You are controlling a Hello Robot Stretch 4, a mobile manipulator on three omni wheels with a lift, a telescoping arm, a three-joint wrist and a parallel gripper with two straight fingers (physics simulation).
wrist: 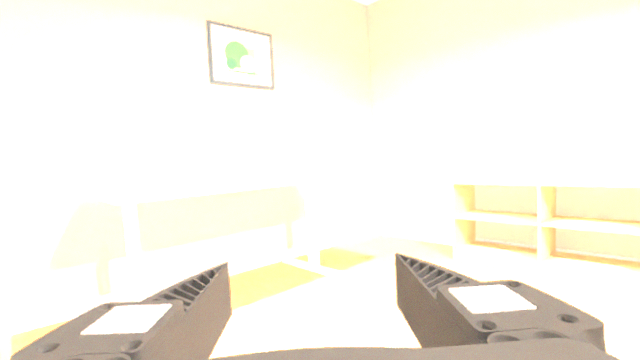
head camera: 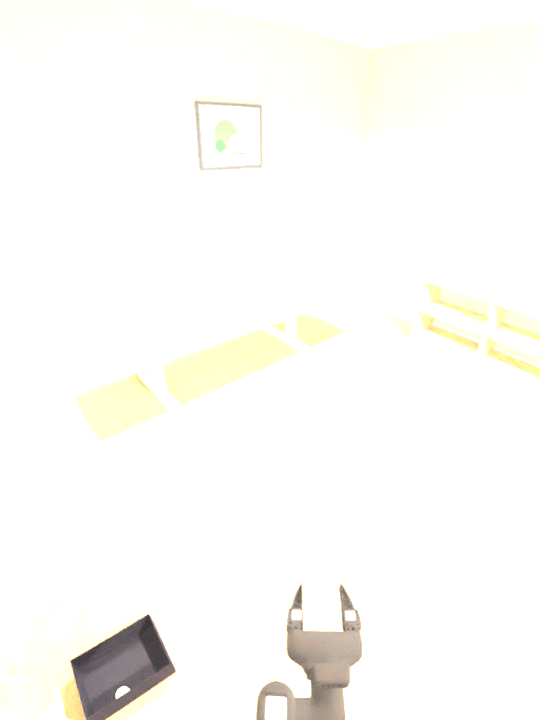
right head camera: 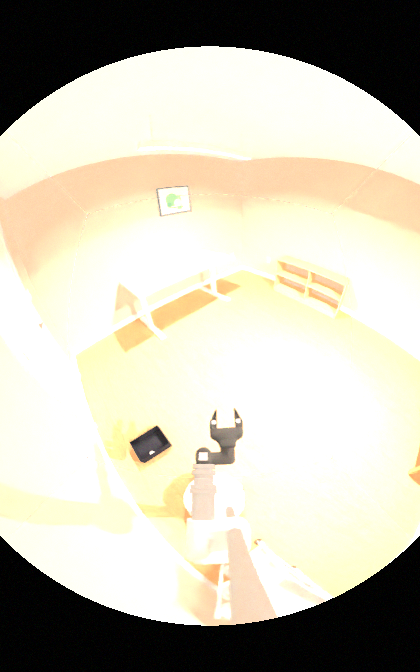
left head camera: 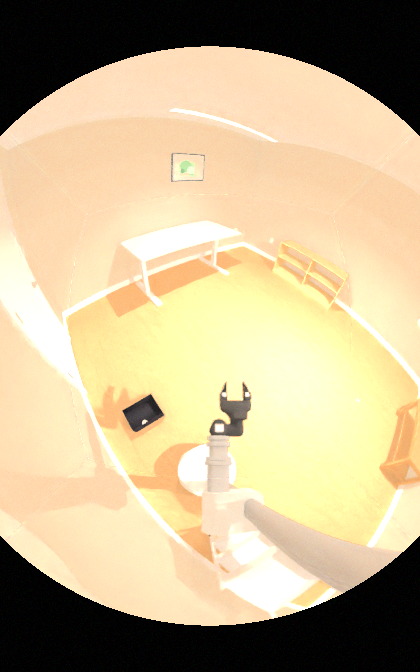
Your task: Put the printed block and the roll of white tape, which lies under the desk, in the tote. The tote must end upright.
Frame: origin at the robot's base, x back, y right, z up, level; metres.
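Seen in the pictures: gripper, fingertip midpoint: (wrist: 313, 283) (head camera: 320, 585) (right head camera: 224, 408); robot's base, link origin: (right head camera: 215, 497).
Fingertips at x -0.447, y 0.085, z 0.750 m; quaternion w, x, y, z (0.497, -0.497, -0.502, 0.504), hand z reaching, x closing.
Note:
Pixels of each thing's top centre, then the offset from my fingertips to it. Level surfaces: height alone.
- black tote, top centre: (head camera: 119, 662) (right head camera: 148, 442) dx +0.018, dy -0.629, dz -0.678 m
- small white rounded shape, top centre: (head camera: 122, 694) (right head camera: 151, 453) dx +0.096, dy -0.612, dz -0.751 m
- white desk, surface height: dz -0.751 m
The black tote (head camera: 116, 663) (left head camera: 142, 411) (right head camera: 150, 442) stands upright on the floor, left of my gripper. A small white rounded shape (head camera: 122, 692) (left head camera: 144, 422) (right head camera: 151, 452) shows at its near inner side; I cannot tell whether it is an object or part of the tote. My gripper (head camera: 320, 587) (left head camera: 235, 384) (right head camera: 226, 411) (wrist: 313, 283) is open and empty, pointing forward above the floor. A white desk (left head camera: 182, 241) (right head camera: 154, 327) stands by the far wall, with a shadow under it. Neither the printed block nor the roll of tape can be made out; the views are strongly overexposed.
A low wooden shelf unit (left head camera: 313, 257) (wrist: 546, 220) stands by the wall right of the desk. Brown wooden furniture (left head camera: 393, 475) stands at the far right. A white piece of furniture (left head camera: 250, 560) is behind the arm. A tiny white spot (left head camera: 357, 400) shows on the floor at the right.

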